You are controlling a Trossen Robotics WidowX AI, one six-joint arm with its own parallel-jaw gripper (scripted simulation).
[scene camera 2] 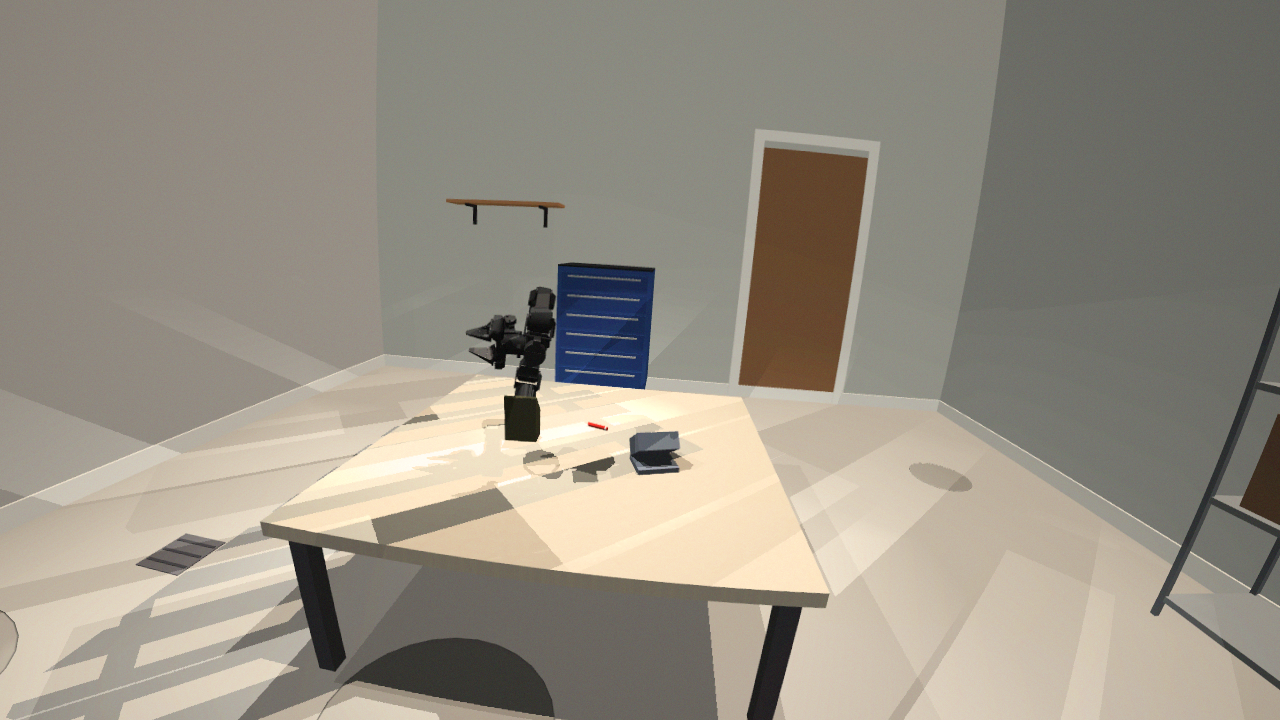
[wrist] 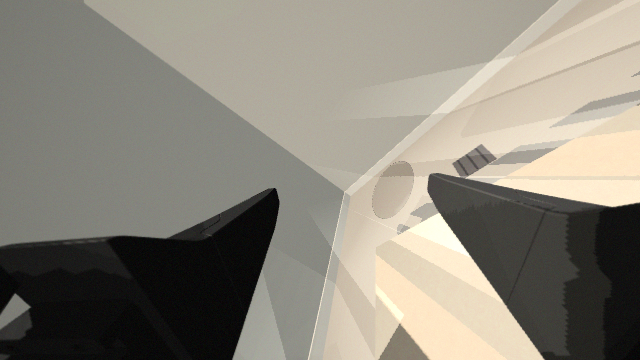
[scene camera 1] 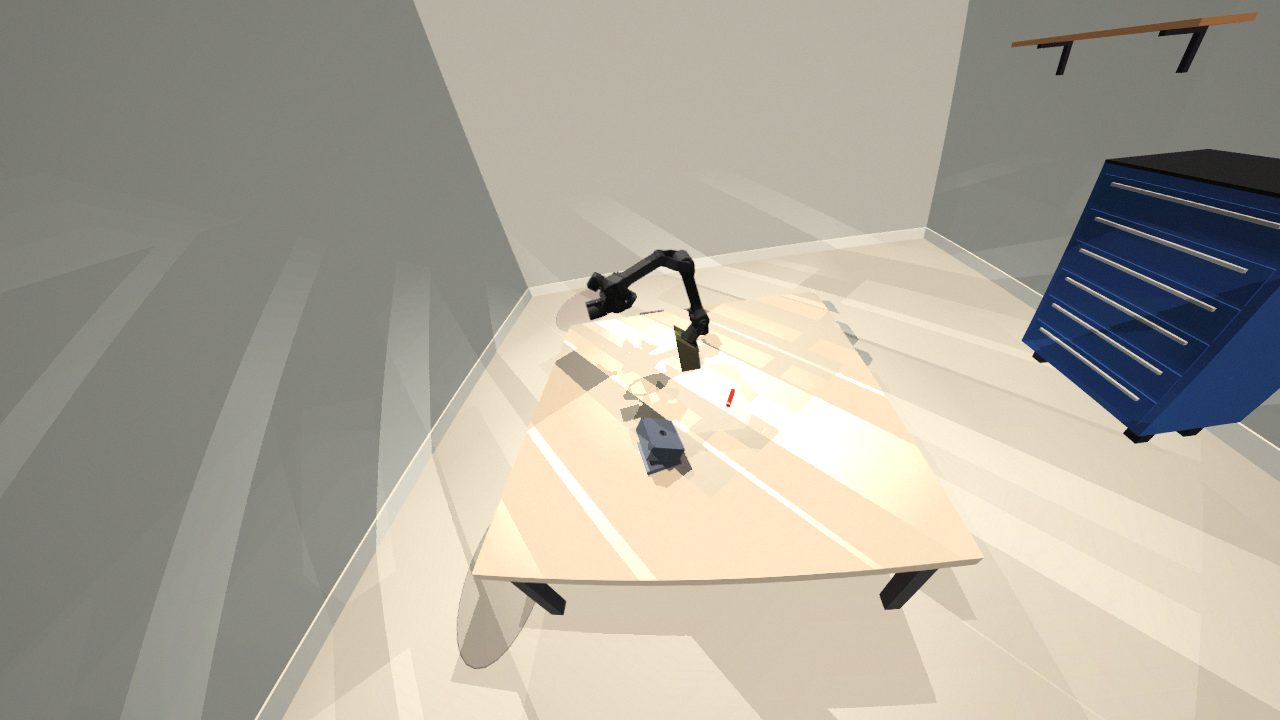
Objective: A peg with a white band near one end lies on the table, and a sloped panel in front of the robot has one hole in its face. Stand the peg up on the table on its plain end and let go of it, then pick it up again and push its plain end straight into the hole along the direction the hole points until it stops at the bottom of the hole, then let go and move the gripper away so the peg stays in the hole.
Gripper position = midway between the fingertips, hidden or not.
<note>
My gripper point(scene camera 2: 467, 341) is open, with nothing in its grasp. I also see a grey sloped panel point(scene camera 1: 669, 448).
My gripper shows as well in the wrist view point(wrist: 350, 189). The grey sloped panel also shows in scene camera 2 point(scene camera 2: 653, 442).
</note>
